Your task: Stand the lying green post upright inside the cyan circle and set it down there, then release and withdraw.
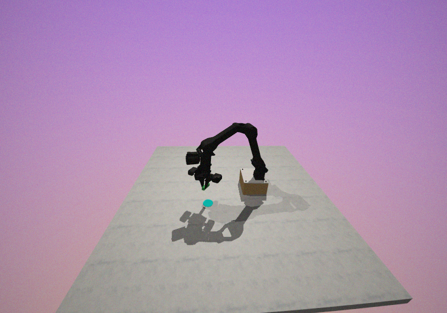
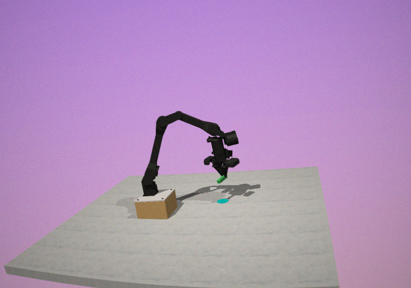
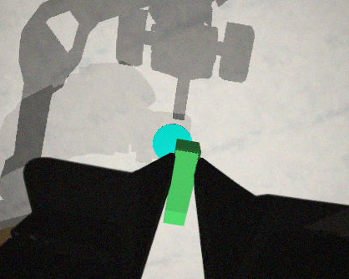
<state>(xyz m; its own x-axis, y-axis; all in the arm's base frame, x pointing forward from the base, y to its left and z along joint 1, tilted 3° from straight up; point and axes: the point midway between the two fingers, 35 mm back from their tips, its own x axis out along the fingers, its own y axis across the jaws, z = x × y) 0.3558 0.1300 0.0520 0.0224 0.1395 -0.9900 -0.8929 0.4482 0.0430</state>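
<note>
The cyan circle is 130 mm below my gripper tip, 20 mm behind it and 10 mm to the right of it. Also, from my gripper tip: green post 20 mm to the right, 10 mm behind.
</note>
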